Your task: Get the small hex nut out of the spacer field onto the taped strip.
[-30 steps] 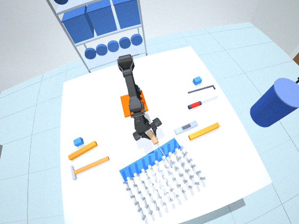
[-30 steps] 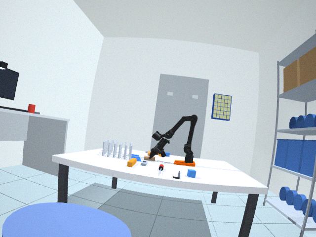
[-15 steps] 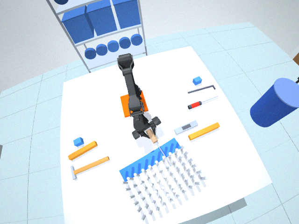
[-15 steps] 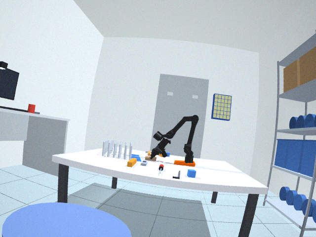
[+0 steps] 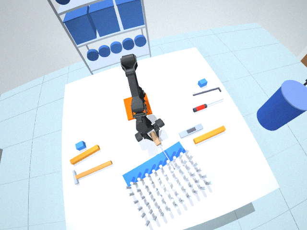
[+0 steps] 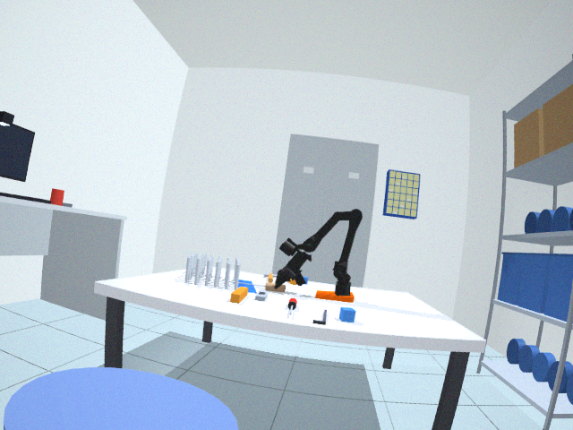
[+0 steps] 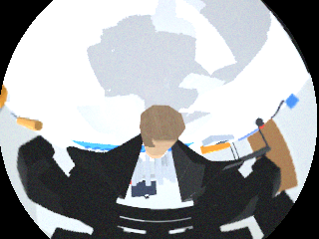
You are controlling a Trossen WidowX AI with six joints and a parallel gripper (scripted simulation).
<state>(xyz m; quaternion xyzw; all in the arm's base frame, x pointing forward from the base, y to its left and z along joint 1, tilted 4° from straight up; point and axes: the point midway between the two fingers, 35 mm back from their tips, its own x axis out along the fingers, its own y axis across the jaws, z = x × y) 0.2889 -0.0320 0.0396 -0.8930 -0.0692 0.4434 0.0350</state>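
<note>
Right now the wooden-handled pick tool is 100 mm ahead of my gripper tip and 10 mm to the left of it. Round my gripper tip: hex nut: 210 mm ahead, 20 mm to the left, 10 mm below; then grey plate: 220 mm to the left, 60 mm ahead; then blue taped strip: 130 mm ahead, 80 mm to the right, 10 mm below.
</note>
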